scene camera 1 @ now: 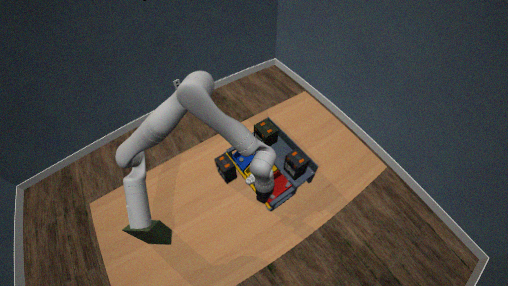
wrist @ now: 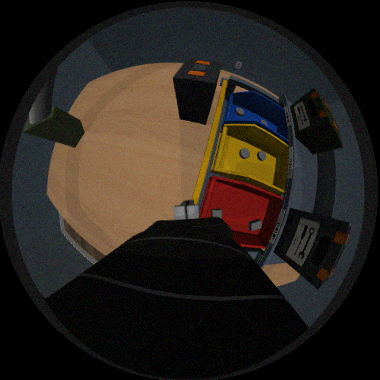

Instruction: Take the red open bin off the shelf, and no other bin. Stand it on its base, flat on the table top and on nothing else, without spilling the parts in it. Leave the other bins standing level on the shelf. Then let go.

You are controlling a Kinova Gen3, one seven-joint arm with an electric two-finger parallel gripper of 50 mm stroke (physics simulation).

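Pixels of known places: gripper, fingertip midpoint: (scene camera 1: 260, 198) (wrist: 188, 206); arm's base at its link origin: (scene camera 1: 141, 224).
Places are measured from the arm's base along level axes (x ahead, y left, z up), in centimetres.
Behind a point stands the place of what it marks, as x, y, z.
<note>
The red open bin (scene camera 1: 281, 184) @(66.1, 4.3, -19.8) (wrist: 244, 203) @(63.7, 5.2, -19.8) sits at the near end of the grey shelf (scene camera 1: 283, 148) @(73.2, 18.4, -10.5) (wrist: 305, 184) @(71.0, 14.5, -10.5), beside the yellow bin (wrist: 248, 163) @(60.2, 13.7, -19.8) and the blue bin (scene camera 1: 243, 162) @(53.1, 24.0, -19.8) (wrist: 258, 106) @(56.3, 29.4, -16.6). Two small grey parts (wrist: 255, 224) @(68.4, 2.4, -18.3) lie inside the red bin. My gripper (scene camera 1: 263, 197) @(52.5, -0.4, -14.2) (wrist: 188, 206) @(52.5, -0.4, -14.2) stands over the red bin's front wall, fingers pressed together on its rim. The arm hides part of the bins in the scene view. The bins look level.
Three dark toolboxes stand around: one on the table in front of the shelf (scene camera 1: 225, 167) @(42.3, 17.5, -7.6) (wrist: 195, 92) @(44.3, 16.3, -10.7), two on top of the shelf (scene camera 1: 266, 131) @(66.3, 25.0, -1.0) (scene camera 1: 296, 163) @(70.2, 2.3, 1.5). The wooden table top (scene camera 1: 198, 213) @(22.1, 5.3, -20.7) (wrist: 134, 148) @(34.7, 3.9, -20.7) spreads to the front. The robot base (scene camera 1: 149, 231) @(4.4, -5.3, 3.4) stands front left.
</note>
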